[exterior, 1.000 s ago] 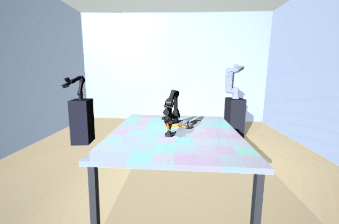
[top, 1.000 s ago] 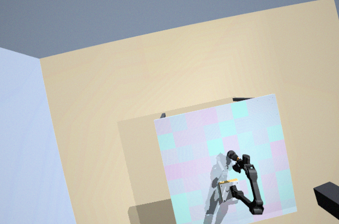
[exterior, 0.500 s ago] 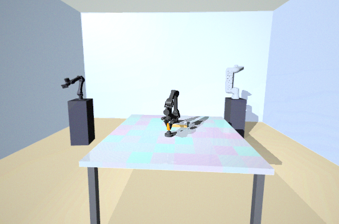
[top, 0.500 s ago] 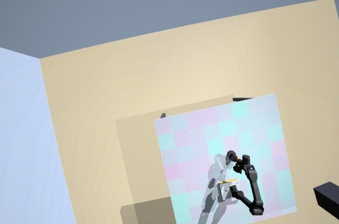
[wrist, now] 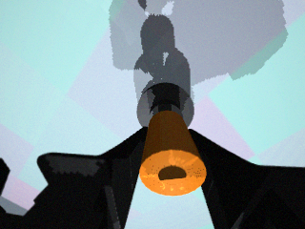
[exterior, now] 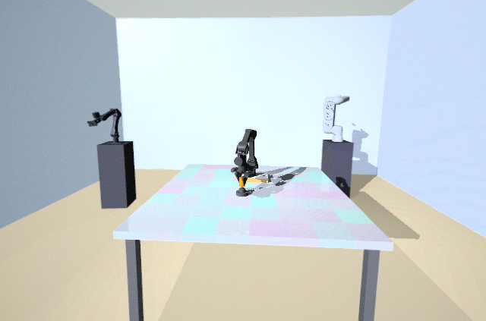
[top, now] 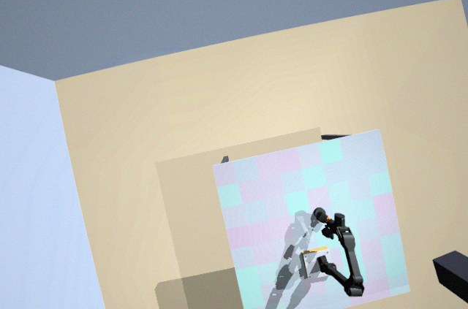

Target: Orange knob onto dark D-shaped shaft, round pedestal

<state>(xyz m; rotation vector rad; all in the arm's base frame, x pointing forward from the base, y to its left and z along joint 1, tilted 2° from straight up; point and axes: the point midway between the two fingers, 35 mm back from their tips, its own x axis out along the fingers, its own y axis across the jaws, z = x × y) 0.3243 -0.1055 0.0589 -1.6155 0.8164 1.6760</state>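
My gripper tip is 20 mm below the orange knob. From my gripper tip the other things lie so: round pedestal 40 mm below.
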